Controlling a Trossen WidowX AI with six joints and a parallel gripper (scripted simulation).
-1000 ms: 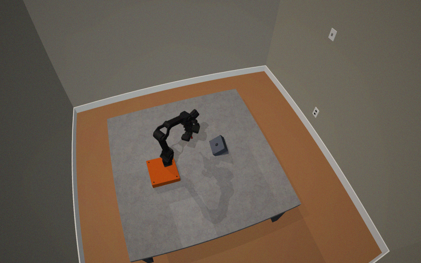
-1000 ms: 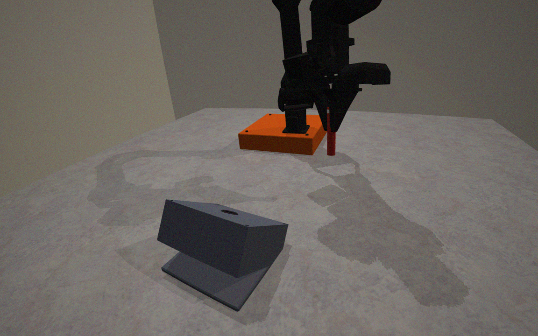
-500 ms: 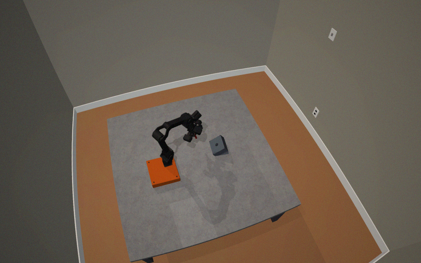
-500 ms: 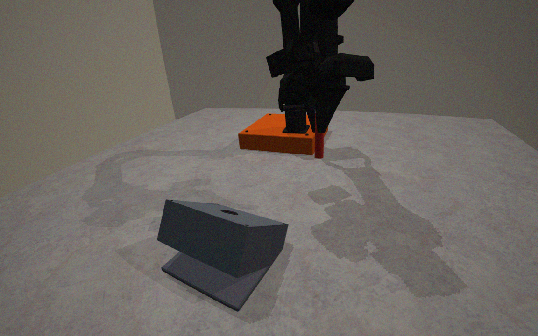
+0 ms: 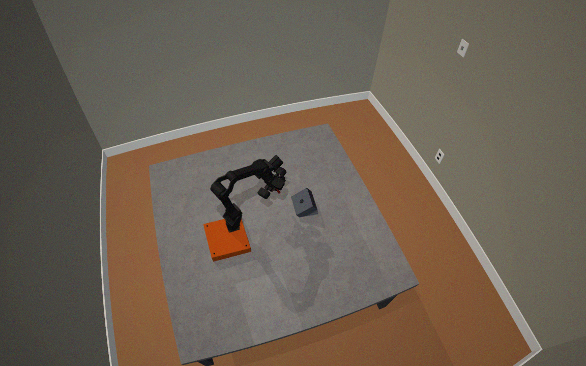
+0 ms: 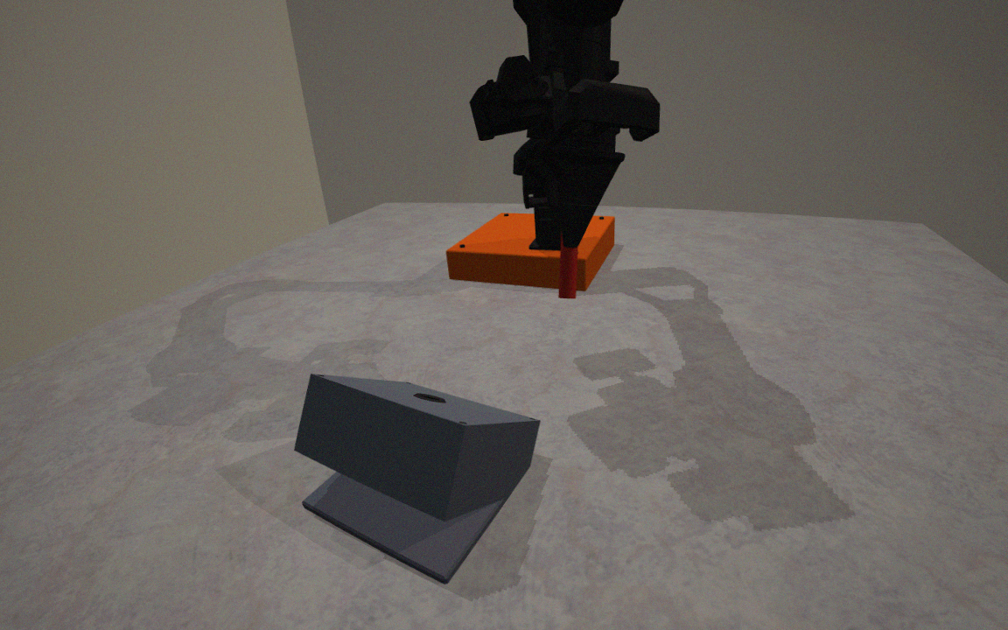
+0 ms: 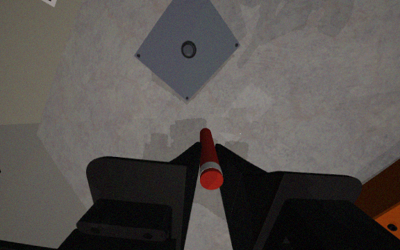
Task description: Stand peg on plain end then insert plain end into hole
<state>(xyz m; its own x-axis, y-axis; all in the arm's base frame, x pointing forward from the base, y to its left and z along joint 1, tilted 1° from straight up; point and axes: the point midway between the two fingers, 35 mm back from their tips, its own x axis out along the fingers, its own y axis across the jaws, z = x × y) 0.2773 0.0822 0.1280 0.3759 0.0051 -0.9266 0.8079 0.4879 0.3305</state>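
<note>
Now: the sloped grey panel 13 cm ahead of my gripper tip, 10 cm below it and 8 cm to the right of it. Also, from my gripper tip: red peg: 2 cm above, 1 cm behind.
</note>
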